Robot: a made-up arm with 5 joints.
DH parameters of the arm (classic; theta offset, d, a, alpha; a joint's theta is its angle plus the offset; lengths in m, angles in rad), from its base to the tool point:
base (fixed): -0.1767 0 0.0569 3.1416
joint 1: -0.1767 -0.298 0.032 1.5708
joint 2: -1.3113 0 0.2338 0
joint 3: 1.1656 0 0.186 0
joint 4: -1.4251 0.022 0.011 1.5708
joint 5: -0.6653 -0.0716 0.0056 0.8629
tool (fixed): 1.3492 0.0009 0 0
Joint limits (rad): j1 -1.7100..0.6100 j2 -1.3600..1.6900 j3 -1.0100..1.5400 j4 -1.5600..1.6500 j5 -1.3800..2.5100
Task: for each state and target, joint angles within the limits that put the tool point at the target. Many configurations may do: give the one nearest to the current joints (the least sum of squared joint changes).
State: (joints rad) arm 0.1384 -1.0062 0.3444 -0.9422 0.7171
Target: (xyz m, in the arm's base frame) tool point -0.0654 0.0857 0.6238
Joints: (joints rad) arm 0.5268 -1.3600 0.3573 -1.1497 0.7323
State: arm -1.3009 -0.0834 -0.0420 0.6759 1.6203
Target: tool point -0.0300 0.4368 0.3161
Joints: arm -1.7035 0.7234 -0.2437 0.4980 1.6107
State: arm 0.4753 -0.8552 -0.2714 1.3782 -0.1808
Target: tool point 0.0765 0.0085 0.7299
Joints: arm -0.0370 -0.6761 -0.6454 1.0517 -0.0693
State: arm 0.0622 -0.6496 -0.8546 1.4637 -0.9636
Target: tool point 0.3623 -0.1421 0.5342
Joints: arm 0.4565 0.1620 -0.4790 1.4520 -0.9600
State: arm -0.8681 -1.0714 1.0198 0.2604 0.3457
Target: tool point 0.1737 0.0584 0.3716
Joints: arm -0.3828 -0.8035 1.3897 0.3404 0.3264
